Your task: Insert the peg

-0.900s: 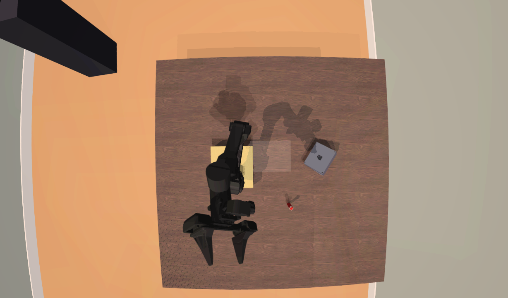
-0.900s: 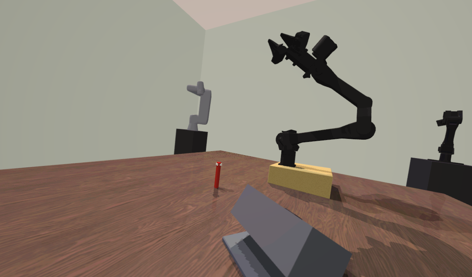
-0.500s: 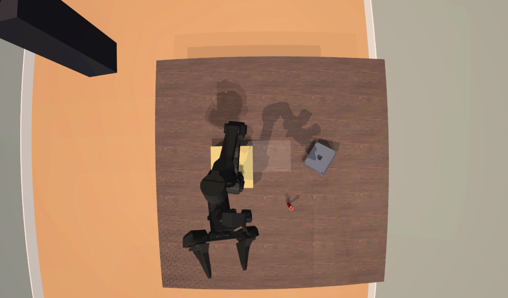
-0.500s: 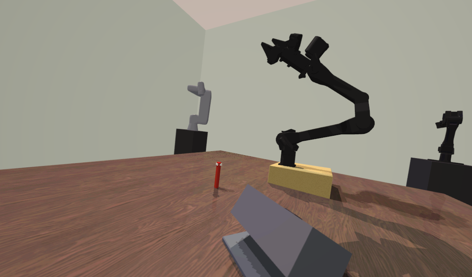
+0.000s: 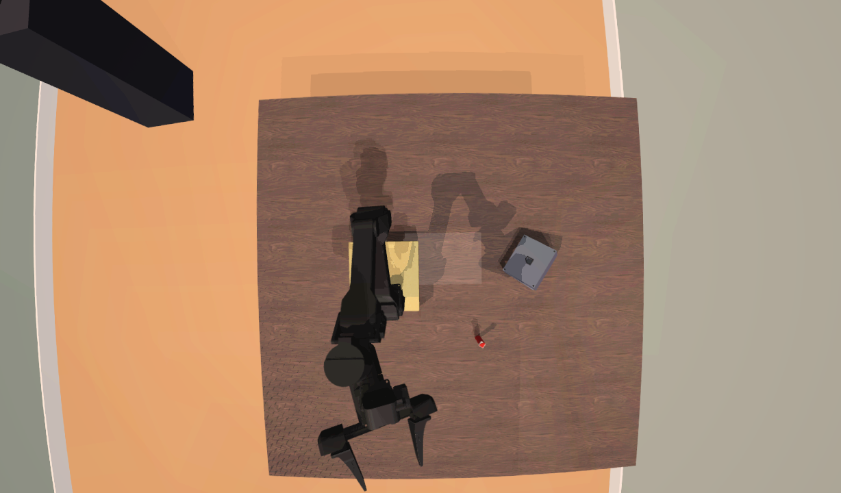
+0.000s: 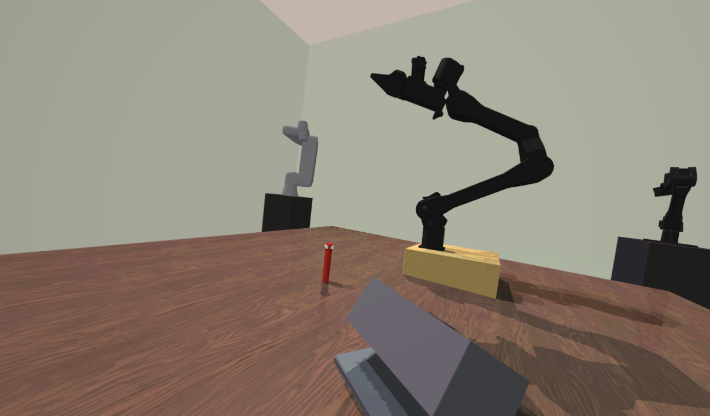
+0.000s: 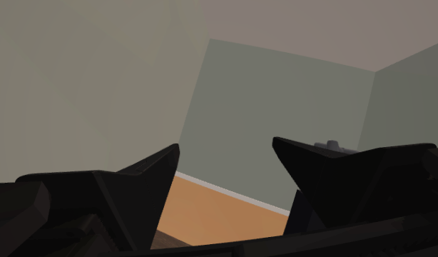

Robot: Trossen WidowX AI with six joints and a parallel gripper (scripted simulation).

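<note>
The red square peg lies 23 cm ahead of my gripper tip, 4 cm to the left of it and 48 cm below it. The rest, counted from my gripper tip: grey sloped panel: 41 cm ahead, 27 cm to the left, 50 cm below.
</note>
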